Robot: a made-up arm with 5 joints.
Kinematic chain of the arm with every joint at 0, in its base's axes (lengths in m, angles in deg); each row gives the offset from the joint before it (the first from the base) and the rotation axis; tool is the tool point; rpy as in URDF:
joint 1: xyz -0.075 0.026 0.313 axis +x
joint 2: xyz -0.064 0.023 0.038 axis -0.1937 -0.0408 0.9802
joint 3: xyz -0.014 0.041 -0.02 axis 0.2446 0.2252 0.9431
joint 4: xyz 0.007 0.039 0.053 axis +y
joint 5: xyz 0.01 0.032 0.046 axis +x
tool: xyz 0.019 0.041 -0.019 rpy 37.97 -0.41 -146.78
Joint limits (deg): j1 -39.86..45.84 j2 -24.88..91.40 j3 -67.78..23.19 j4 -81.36..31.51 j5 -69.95..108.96
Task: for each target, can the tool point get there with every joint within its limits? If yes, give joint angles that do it. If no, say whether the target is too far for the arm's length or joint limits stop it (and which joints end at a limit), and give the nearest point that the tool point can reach.
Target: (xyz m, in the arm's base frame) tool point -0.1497 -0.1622 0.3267
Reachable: no: joint limits stop it (at a limit: joint 1, joint 2, joint 3, joint 4, joint 5) | nearest point -0.2330 -0.1087 0.3490 | short by 0.101 m
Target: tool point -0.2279 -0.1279 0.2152
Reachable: no: joint limits stop it (at a limit: joint 1, joint 2, joint 4) | nearest point -0.2511 -0.1016 0.3432 | short by 0.133 m
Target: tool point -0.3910 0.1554 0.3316
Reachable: no: too far | nearest point -0.3166 0.1299 0.3307 | short by 0.079 m
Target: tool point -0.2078 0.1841 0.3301
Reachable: yes | joints -26.91 31.09 6.17 -64.98 -48.76
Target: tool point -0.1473 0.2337 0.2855
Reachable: yes | joints -32.50 19.82 -45.86 -57.31 20.50
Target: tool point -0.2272 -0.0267 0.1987
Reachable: no: joint limits stop it (at a limit: joint 1, joint 2, joint 4) | nearest point -0.2488 0.0862 0.2917 | short by 0.148 m
